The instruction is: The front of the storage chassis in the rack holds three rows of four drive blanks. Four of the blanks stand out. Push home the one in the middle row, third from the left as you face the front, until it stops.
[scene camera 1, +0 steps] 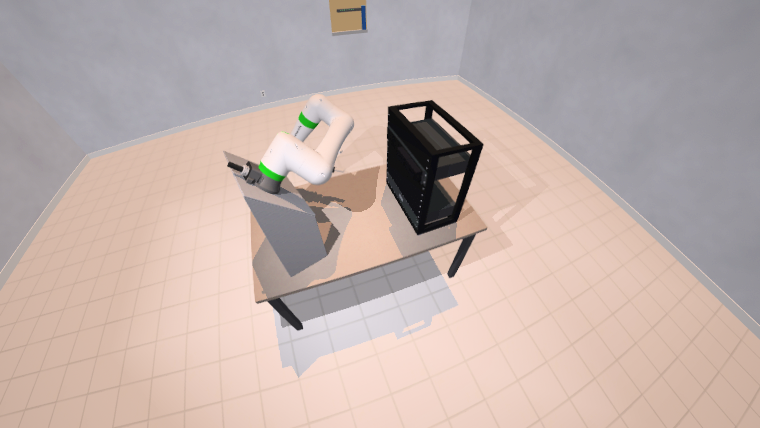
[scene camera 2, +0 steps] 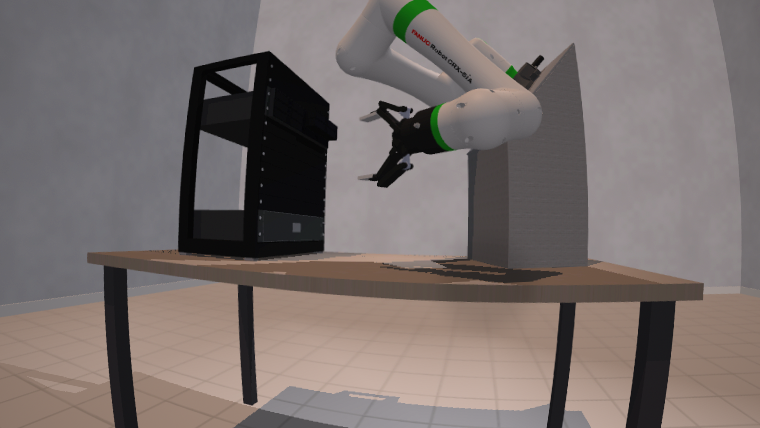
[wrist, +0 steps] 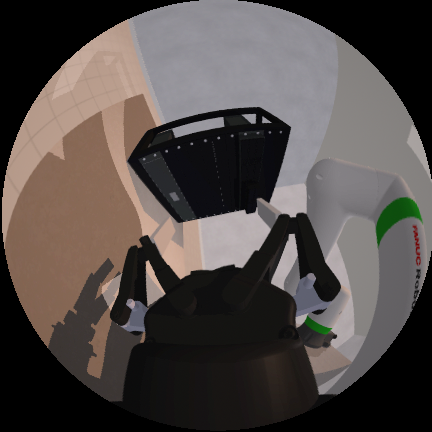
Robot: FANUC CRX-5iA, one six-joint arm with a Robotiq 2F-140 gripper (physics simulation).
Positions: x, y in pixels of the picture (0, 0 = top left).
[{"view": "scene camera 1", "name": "black rack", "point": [419, 153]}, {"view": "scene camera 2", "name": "my gripper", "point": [362, 148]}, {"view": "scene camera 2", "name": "black rack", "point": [284, 123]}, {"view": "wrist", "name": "my gripper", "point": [213, 215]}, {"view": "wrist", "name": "black rack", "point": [181, 172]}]
